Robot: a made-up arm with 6 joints.
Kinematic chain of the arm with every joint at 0, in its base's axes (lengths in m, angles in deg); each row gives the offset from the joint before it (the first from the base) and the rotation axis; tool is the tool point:
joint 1: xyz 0 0 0.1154 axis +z
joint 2: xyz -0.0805 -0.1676 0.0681 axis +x
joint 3: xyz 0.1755 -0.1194 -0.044 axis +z
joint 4: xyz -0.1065 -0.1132 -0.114 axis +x
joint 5: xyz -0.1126 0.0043 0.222 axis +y
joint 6: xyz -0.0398 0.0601 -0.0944 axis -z
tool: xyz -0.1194 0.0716 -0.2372
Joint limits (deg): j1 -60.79..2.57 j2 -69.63..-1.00 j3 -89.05..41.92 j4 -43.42..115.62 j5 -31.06..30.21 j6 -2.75..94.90
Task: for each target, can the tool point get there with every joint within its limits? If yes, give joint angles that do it. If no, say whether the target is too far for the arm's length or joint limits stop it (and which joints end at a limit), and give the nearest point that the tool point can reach.
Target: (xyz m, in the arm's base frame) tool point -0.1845 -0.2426 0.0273
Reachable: yes | joints -15.06 -57.91 -17.85 23.05 -1.24 56.24
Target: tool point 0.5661 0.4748 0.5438
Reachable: no: joint limits stop it (at a limit: joint 1, joint 2, joint 3, joint 5) | nearest point 0.1656 0.1572 0.1722 | short by 0.632 m
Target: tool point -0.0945 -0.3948 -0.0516
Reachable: yes | joints -10.42 -57.19 -49.84 -19.85 1.74 80.12
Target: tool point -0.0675 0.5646 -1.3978
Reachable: no: too far | nearest point -0.1094 0.0629 -0.2396 | short by 1.263 m
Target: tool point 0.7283 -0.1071 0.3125
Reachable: no: joint limits stop it (at a limit: joint 1, joint 2, joint 3, joint 5) | nearest point 0.2402 -0.0037 0.1105 | short by 0.538 m
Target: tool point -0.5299 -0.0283 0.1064
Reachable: yes | joints -53.58 -29.57 24.60 11.46 10.78 30.34
